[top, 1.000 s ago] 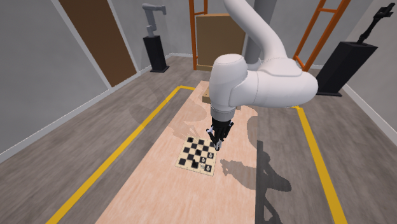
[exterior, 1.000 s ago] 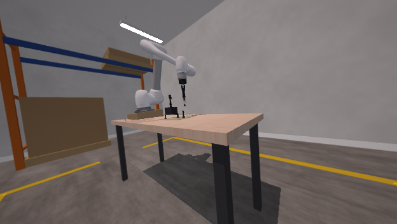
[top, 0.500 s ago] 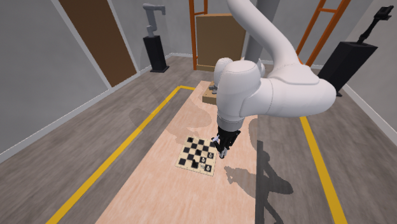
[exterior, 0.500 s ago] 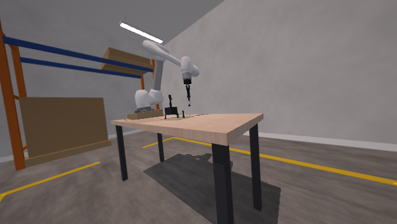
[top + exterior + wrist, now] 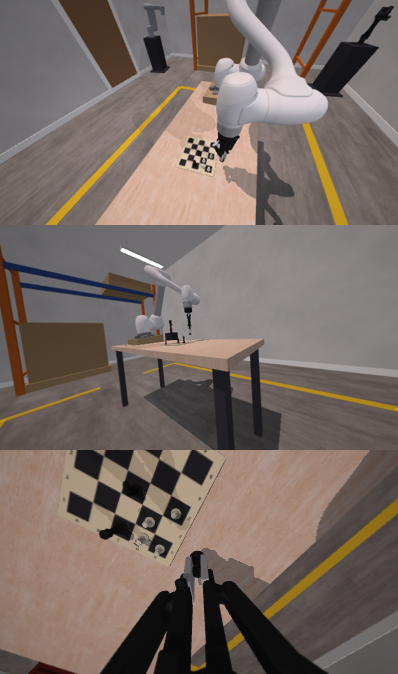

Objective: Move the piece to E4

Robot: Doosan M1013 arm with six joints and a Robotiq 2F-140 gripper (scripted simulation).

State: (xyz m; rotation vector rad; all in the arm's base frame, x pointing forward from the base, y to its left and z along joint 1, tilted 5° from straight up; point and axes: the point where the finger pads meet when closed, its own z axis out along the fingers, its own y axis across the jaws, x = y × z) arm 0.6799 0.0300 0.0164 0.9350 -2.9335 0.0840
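Right now the pale piece is 3 cm ahead of my hand, 10 cm to the right of it and 10 cm below it. Also, from my hand: chessboard: 5 cm behind, 14 cm to the right, 12 cm below.
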